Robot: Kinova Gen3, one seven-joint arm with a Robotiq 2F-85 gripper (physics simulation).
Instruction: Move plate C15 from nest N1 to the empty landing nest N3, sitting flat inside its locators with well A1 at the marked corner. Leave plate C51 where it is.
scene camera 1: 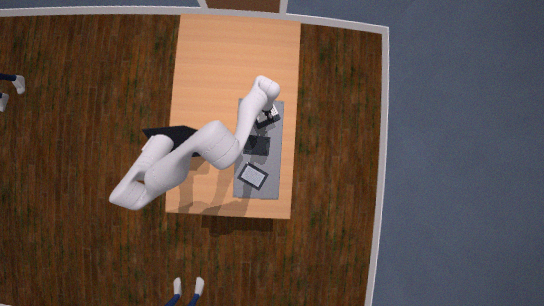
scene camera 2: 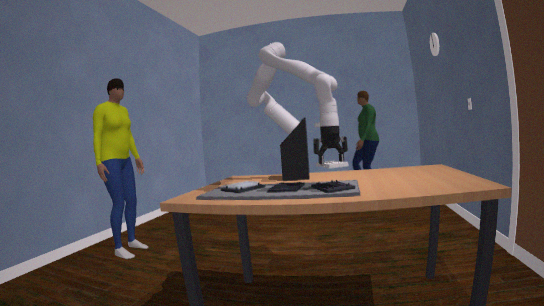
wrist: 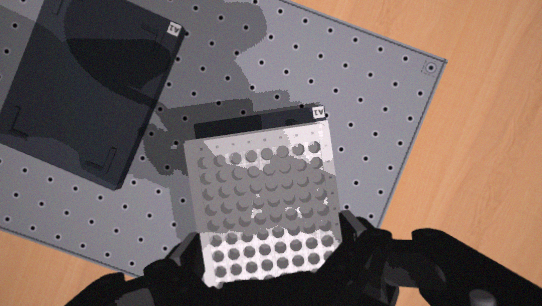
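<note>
My gripper (scene camera 1: pixel 268 114) (scene camera 2: pixel 332 162) (wrist: pixel 271 236) is shut on the white well plate C15 (scene camera 2: pixel 334 164) (wrist: pixel 265 192), gripping its two sides. The plate hangs roughly level, raised above the dark nest N1 (scene camera 2: pixel 334 187) (wrist: pixel 225 128). In the wrist view it hides most of that nest; the nest's A1 tag (wrist: pixel 318 112) shows beyond the plate's far right corner. The empty dark nest N3 (scene camera 1: pixel 259 145) (scene camera 2: pixel 286 187) (wrist: pixel 85 105) is in the middle, with an A1 tag (wrist: pixel 174 28) at one corner. Plate C51 (scene camera 1: pixel 253 175) (scene camera 2: pixel 243 185) sits in the third nest.
The nests stand on a grey perforated board (scene camera 1: pixel 270 192) (scene camera 2: pixel 210 194) (wrist: pixel 370 100) on the wooden table (scene camera 1: pixel 225 60) (scene camera 2: pixel 430 182). A black upright panel (scene camera 1: pixel 167 133) (scene camera 2: pixel 295 155) stands behind the board, near the arm. Two people (scene camera 2: pixel 114 130) (scene camera 2: pixel 368 125) stand in the room.
</note>
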